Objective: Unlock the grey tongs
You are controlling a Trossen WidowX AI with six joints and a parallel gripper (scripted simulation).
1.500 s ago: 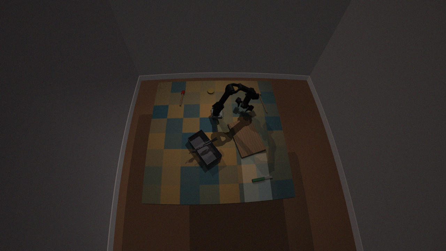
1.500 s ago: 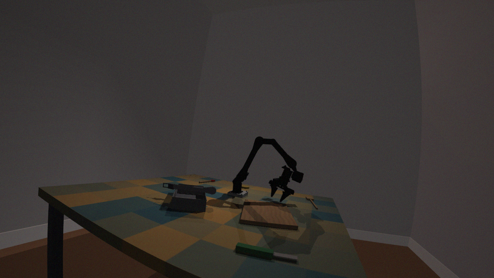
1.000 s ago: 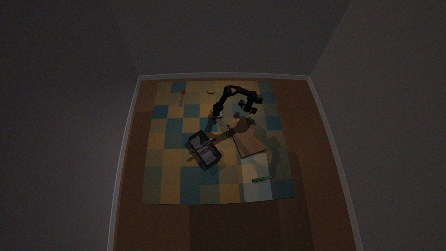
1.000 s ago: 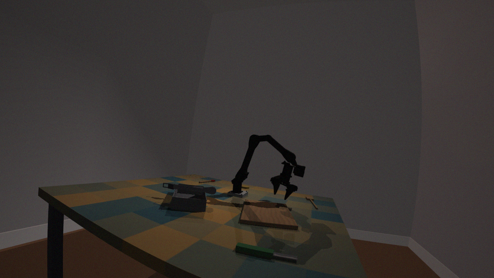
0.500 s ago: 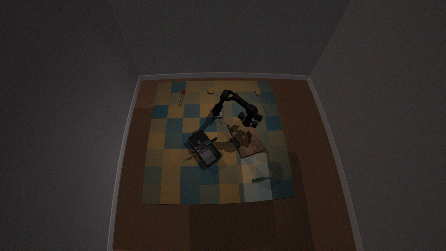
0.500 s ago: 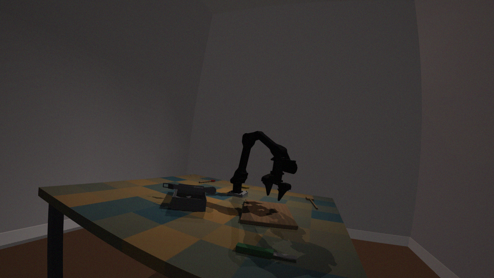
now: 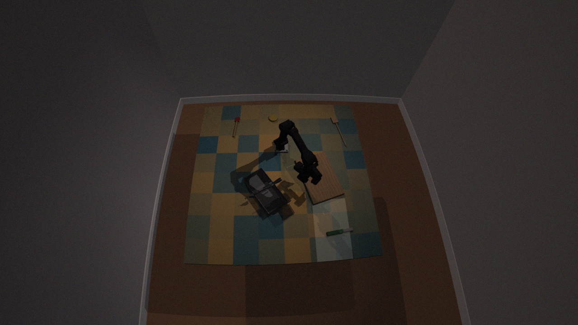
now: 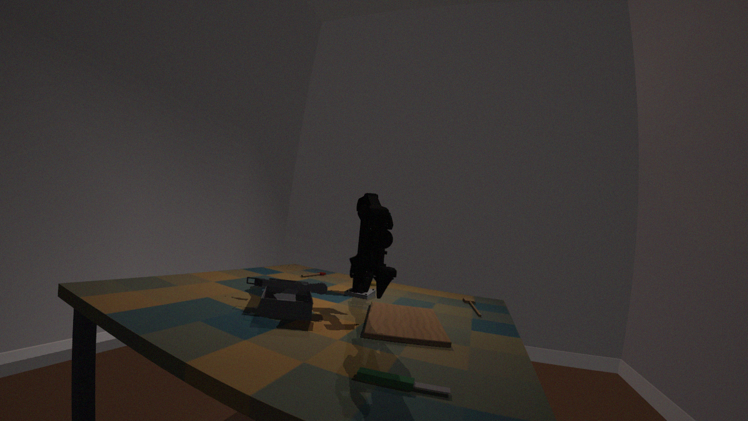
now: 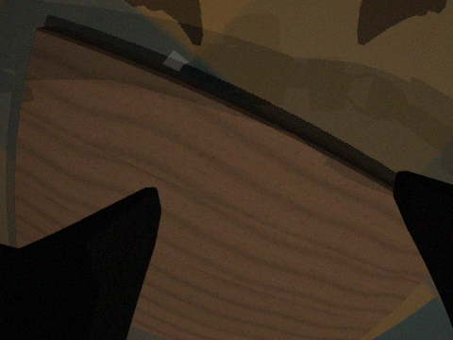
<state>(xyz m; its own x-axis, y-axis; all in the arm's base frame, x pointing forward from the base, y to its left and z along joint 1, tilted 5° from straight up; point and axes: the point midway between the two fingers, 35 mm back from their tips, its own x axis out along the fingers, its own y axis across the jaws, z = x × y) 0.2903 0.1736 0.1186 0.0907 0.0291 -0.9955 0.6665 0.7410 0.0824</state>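
Right now the roasting tin is 70 mm ahead of my gripper tip, 280 mm to the right of it and 60 mm below it. Round my gripper tip: wooden board: 50 mm behind, 110 mm to the left, 70 mm below; red-tipped stick: 520 mm behind, 530 mm to the right, 80 mm below; yellow disc: 590 mm behind, 230 mm to the right, 70 mm below.
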